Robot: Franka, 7 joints.
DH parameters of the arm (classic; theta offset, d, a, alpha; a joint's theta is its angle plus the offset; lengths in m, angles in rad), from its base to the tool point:
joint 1: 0 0.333 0 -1.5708
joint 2: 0 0 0 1.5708
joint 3: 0 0.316 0.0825 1.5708
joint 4: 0 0 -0.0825 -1.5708
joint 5: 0 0.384 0 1.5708
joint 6: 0 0 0.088 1.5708
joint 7: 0 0.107 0 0
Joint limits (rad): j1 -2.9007..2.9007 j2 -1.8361..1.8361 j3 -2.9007..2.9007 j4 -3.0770..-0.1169 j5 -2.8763..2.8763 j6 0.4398..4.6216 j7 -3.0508..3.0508
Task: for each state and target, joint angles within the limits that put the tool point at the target. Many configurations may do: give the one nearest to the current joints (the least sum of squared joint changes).
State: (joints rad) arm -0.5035 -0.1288 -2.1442 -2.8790 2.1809 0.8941 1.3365
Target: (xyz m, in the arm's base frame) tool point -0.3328 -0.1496 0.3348
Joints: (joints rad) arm -0.6967 -0.0376 -2.3301 -2.8490 2.2114 0.7927 1.3365
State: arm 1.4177 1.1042 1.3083 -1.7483 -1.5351 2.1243 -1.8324
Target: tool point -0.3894 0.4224 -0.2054
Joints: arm 1.6358 1.8361 0.8028 -1.2205 -1.6095 2.1710 -1.8324
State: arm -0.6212 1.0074 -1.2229 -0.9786 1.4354 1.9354 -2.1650
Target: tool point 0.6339 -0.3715 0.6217
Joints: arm -0.0895 0.7561 -1.0758 -0.8904 1.4032 1.6066 -2.1650
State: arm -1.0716 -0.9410 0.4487 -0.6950 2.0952 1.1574 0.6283
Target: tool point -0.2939 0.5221 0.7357
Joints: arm -0.7926 -1.0359 0.4459 -0.4736 2.0716 0.6989 0.6283
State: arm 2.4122 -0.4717 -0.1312 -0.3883 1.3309 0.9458 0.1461
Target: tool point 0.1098 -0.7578 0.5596
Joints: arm 1.8697 -1.3785 0.0637 -0.1668 1.5073 1.4966 0.1461
